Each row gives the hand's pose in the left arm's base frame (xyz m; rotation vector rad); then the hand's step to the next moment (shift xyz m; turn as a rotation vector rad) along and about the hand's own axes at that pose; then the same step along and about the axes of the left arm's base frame.
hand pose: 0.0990 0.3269 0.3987 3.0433 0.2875 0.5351
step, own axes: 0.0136 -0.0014 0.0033 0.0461 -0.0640 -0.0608
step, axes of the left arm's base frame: 0.0134 0.0039 0.0014 0.0106 0.0719 0.0681
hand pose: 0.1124 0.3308 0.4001 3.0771 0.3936 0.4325
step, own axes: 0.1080 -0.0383 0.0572 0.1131 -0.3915 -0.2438
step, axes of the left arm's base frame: 0.1067 0.0654 -0.0275 -0.0574 0.4010 0.2478
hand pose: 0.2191 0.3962 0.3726 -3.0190 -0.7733 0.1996
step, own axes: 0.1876 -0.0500 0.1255 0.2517 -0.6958 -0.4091
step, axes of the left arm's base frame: 0.1231 0.1322 -0.1443 -0.0610 0.7367 0.4104
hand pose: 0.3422 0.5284 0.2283 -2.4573 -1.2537 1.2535
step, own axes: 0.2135 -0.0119 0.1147 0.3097 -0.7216 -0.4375
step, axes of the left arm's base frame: -0.0216 0.1316 -0.2027 -0.0384 0.8021 0.4040
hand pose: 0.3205 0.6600 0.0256 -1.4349 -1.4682 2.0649
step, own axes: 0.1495 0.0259 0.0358 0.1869 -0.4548 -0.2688
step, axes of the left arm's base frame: -0.0942 0.0640 -0.1065 -0.0257 0.4960 0.2595
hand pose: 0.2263 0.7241 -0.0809 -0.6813 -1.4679 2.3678
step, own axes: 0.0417 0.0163 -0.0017 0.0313 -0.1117 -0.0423
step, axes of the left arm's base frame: -0.0344 0.0132 -0.0255 -0.0063 0.0969 0.0762
